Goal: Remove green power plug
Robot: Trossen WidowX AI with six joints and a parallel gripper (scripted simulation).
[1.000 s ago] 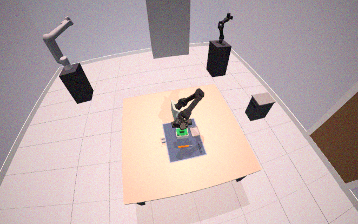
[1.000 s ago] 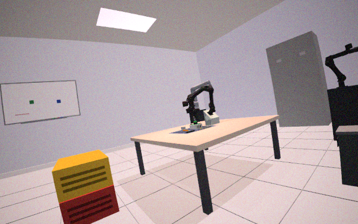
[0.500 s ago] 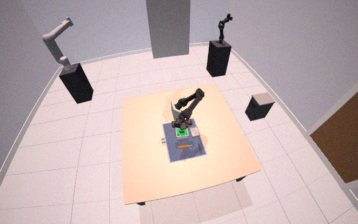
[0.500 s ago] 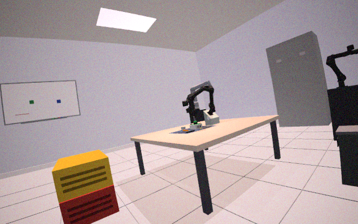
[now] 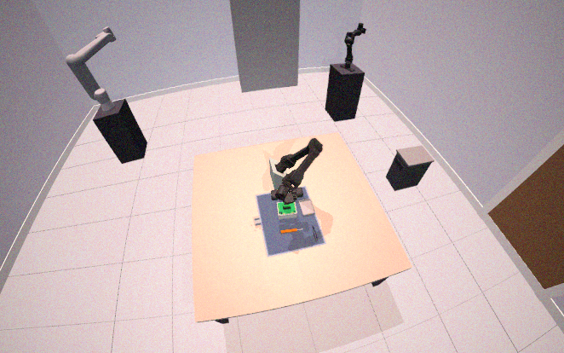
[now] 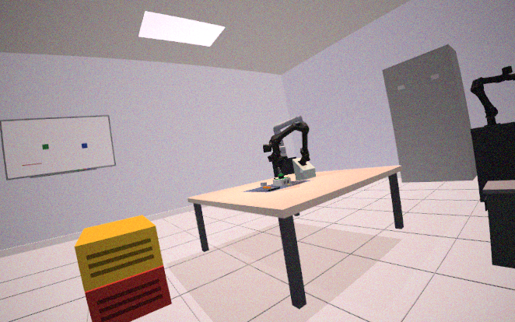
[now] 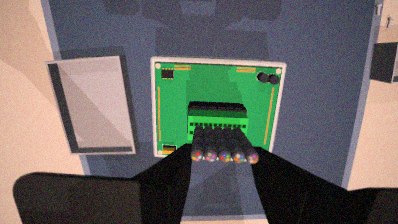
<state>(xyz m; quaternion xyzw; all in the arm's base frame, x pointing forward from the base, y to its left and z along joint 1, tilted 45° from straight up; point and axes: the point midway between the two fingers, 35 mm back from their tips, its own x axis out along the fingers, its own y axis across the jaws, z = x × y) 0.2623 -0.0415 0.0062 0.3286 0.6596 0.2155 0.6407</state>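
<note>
My gripper tip is now 40 mm above the green power plug. Round my gripper tip: blue mat (130 mm below, 50 mm ahead).
</note>
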